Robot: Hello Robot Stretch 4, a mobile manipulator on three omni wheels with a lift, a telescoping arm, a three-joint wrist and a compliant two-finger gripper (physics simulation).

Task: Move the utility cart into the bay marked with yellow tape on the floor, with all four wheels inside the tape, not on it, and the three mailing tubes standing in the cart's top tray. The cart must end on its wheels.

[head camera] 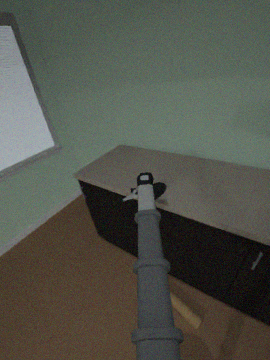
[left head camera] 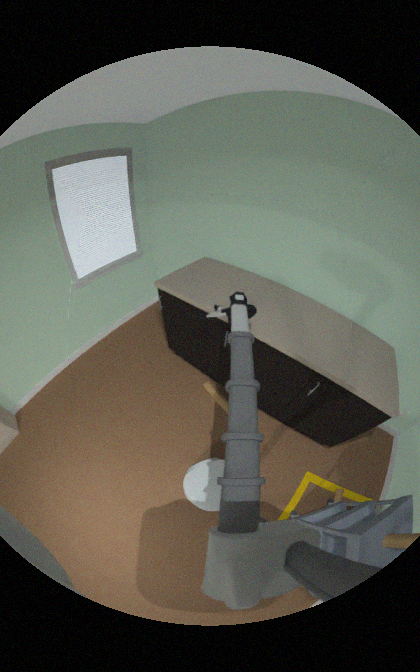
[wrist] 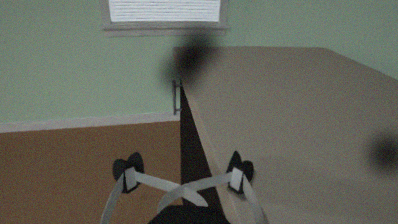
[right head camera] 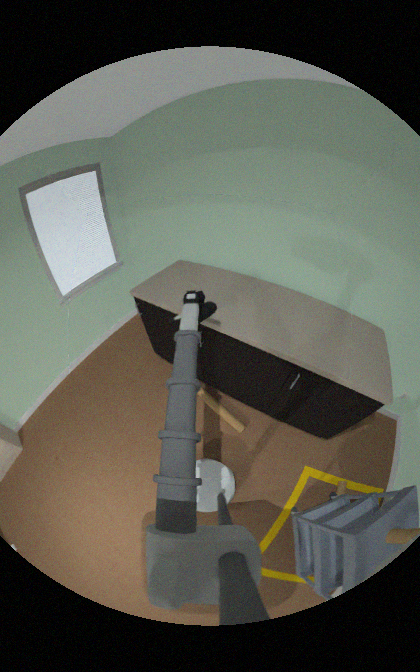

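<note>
My gripper (wrist: pixel 181 165) (head camera: pixel 130 196) (left head camera: pixel 216 312) is open and empty, at the cabinet's front top edge. The blue-grey utility cart (left head camera: pixel 357 532) (right head camera: pixel 352 535) is cut off at the lower right of both side head views; its wheels are mostly hidden. Yellow tape (left head camera: pixel 296 496) (right head camera: pixel 286 510) shows beside it; I cannot tell whether all wheels are inside. One tan mailing tube (head camera: pixel 186 310) (left head camera: pixel 215 393) (right head camera: pixel 222 411) lies on the floor by the cabinet. Another tube (left head camera: pixel 339 495) (right head camera: pixel 341 486) shows behind the cart, and a third tube (left head camera: pixel 399 540) (right head camera: pixel 401 536) overlaps its right part.
A long dark cabinet (head camera: pixel 115 225) (left head camera: pixel 190 330) (right head camera: pixel 240 370) with a beige top (wrist: pixel 280 110) stands along the wall. A white round object (left head camera: pixel 200 482) (right head camera: pixel 218 485) is near my arm's base. A beige block (left head camera: pixel 6 431) (right head camera: pixel 7 450) is at the far left.
</note>
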